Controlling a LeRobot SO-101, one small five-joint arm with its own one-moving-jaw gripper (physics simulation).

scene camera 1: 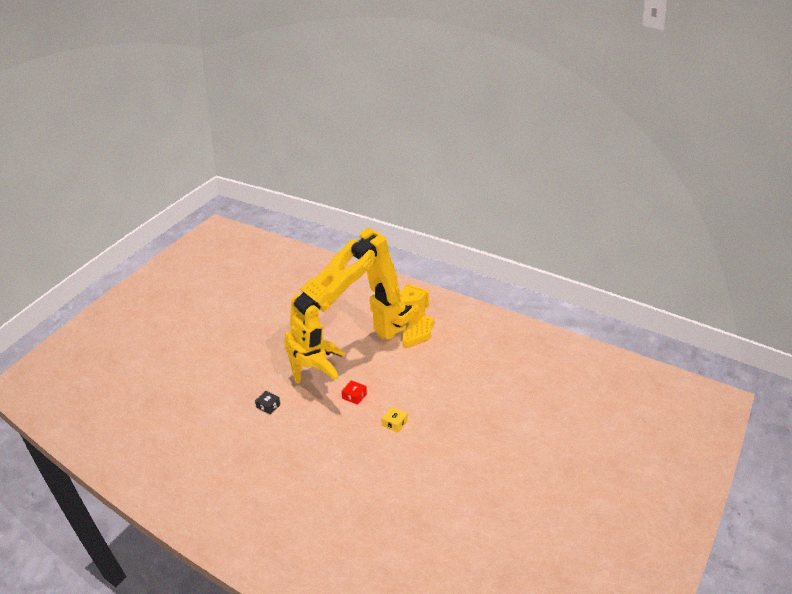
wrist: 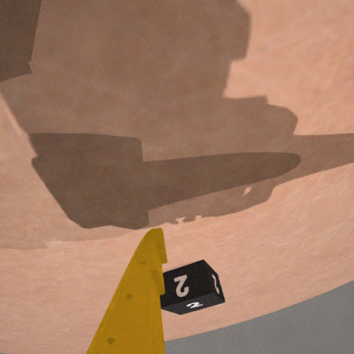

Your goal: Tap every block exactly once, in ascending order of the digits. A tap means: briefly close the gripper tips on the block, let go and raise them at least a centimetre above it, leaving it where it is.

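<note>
A black block [scene camera 1: 267, 402] [wrist: 192, 287] with the digit 2 lies on the table, left of the other blocks in the scene view; in the wrist view its left edge is hidden behind the fixed jaw. A red block [scene camera 1: 354, 391] lies to its right; its digit looks like 1. A yellow block [scene camera 1: 394, 419] lies right of the red one; its digit is too small to read surely. My gripper [scene camera 1: 317, 379] is fully open and empty, raised above the table between the black and red blocks. In the wrist view one notched jaw shows.
The wooden table [scene camera 1: 447, 511] carries the yellow arm, whose base [scene camera 1: 419, 319] stands behind the blocks. The arm's shadow falls on the table below the gripper. The table's far edge and a grey wall lie behind the base.
</note>
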